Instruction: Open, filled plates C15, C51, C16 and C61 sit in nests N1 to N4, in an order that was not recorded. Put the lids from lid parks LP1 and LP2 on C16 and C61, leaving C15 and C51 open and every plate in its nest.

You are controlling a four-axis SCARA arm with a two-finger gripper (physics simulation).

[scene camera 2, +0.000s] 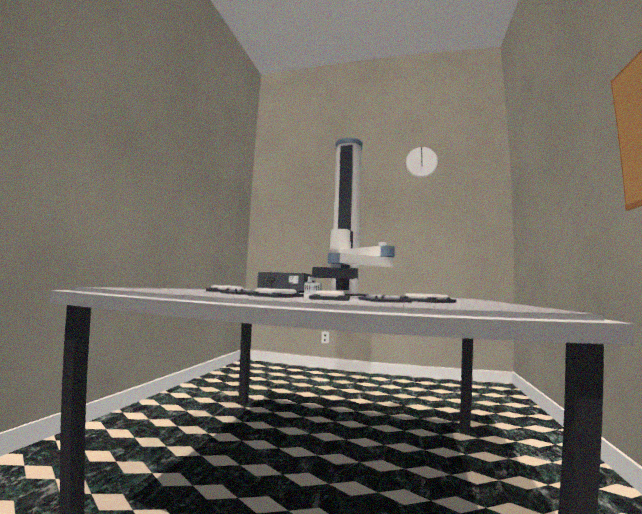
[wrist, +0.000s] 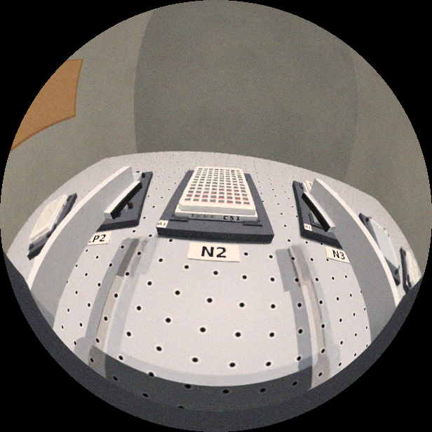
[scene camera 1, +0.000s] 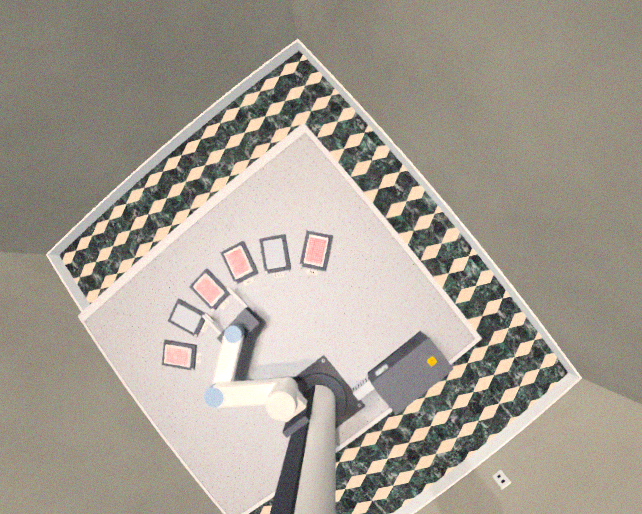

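Observation:
Open plate C51 sits in nest N2, its red-filled wells showing. My gripper is open and empty, its fingers spread wide on the near side of N2. Other open plates sit in N1, N3 and N4; their labels are not readable. A pale lid lies in LP2, largely hidden by the left finger in the wrist view. Another pale lid lies in LP1. The right finger hides most of N3 in the wrist view.
The six stations form an arc on the pale table. LP2 lies between N1 and N2, and LP1 between N3 and N4. A dark grey box stands beside the arm's base.

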